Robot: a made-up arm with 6 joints. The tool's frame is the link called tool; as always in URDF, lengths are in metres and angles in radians. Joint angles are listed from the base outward. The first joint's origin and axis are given. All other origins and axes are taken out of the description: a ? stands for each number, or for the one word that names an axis. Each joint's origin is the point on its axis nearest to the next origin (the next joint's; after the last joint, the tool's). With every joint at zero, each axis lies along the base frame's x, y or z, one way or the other. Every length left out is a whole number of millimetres.
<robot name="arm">
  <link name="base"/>
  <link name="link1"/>
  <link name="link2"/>
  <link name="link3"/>
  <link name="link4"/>
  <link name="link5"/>
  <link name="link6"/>
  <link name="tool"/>
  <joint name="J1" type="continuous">
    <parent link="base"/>
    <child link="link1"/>
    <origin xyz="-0.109 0 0.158" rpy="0 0 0"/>
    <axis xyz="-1 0 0"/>
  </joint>
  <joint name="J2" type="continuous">
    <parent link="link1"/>
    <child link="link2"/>
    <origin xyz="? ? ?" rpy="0 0 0"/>
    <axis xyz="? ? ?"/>
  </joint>
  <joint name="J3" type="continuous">
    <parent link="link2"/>
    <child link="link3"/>
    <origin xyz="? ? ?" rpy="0 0 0"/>
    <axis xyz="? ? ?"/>
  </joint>
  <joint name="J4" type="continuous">
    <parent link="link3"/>
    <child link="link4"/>
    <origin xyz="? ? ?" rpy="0 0 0"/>
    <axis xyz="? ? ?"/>
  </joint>
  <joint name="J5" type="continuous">
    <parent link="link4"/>
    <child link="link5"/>
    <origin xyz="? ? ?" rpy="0 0 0"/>
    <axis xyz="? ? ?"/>
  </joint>
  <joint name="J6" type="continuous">
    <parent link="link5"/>
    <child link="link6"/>
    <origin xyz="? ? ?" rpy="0 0 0"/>
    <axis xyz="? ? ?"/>
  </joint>
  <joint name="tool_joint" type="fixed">
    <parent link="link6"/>
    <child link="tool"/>
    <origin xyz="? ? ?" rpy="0 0 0"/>
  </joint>
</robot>
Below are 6 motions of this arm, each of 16 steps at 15 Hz.
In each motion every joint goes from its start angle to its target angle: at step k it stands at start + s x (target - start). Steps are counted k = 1, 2, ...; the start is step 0. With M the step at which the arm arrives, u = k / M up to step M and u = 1 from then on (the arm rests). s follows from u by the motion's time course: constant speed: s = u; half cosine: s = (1 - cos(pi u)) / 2; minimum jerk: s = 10 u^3 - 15 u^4 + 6 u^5.
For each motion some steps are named. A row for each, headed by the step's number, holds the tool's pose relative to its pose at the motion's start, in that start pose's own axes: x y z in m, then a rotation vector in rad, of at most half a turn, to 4 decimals.
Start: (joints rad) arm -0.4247 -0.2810 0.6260 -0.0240 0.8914 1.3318
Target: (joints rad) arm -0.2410 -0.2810 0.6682 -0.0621 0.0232 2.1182
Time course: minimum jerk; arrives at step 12
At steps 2, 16:
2: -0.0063 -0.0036 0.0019 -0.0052 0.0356 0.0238
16: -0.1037 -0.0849 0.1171 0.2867 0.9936 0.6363

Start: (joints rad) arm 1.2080 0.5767 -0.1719 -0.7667 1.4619 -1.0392
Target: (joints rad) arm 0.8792 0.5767 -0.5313 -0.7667 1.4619 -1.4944
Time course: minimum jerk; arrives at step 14
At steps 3, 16:
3: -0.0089 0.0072 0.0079 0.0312 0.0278 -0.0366
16: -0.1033 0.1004 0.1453 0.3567 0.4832 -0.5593

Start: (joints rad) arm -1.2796 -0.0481 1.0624 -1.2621 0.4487 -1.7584
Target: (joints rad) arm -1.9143 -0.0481 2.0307 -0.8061 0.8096 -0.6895
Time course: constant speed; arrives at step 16
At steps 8, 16:
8: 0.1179 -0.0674 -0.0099 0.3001 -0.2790 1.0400
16: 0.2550 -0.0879 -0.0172 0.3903 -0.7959 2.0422

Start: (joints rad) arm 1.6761 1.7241 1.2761 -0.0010 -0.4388 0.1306
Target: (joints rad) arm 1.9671 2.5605 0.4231 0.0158 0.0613 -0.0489
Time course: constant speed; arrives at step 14
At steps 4, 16:
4: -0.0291 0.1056 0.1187 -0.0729 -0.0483 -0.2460
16: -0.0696 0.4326 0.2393 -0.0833 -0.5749 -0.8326

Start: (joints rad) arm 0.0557 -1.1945 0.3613 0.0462 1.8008 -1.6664
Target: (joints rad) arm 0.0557 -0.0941 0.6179 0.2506 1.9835 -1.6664
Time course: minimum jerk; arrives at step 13
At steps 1, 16:
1: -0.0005 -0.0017 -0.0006 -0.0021 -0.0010 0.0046
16: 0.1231 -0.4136 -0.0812 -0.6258 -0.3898 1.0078

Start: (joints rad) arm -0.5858 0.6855 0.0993 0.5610 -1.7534 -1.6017
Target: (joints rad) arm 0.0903 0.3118 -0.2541 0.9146 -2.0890 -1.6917
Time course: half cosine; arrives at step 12
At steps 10, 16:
10: -0.0230 -0.1570 0.2109 0.4022 -0.7140 -0.2261
16: -0.0269 -0.1742 0.2226 0.4365 -0.7676 -0.2560

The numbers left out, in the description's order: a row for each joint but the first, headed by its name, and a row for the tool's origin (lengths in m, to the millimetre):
J2: xyz 0 0.391 -0.027, axis 0 -1 0
J3: xyz 0.273 0 0.282, axis 0 0 1
J4: xyz -0.026 -0.129 0, axis 0 -1 0
J5: xyz -0.114 0 0.05, axis 1 0 0
J6: xyz 0 -0.035 -0.168, axis 0 0 1
tool: xyz -0.054 0.015 0

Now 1 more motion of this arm.
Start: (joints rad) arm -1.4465 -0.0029 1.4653 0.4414 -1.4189 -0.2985
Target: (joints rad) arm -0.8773 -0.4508 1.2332 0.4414 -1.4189 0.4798
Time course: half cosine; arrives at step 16
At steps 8, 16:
8: -0.1138 0.0914 -0.0374 0.0682 0.2653 0.6677
16: -0.2393 0.1218 -0.0503 0.1839 0.5604 1.3260

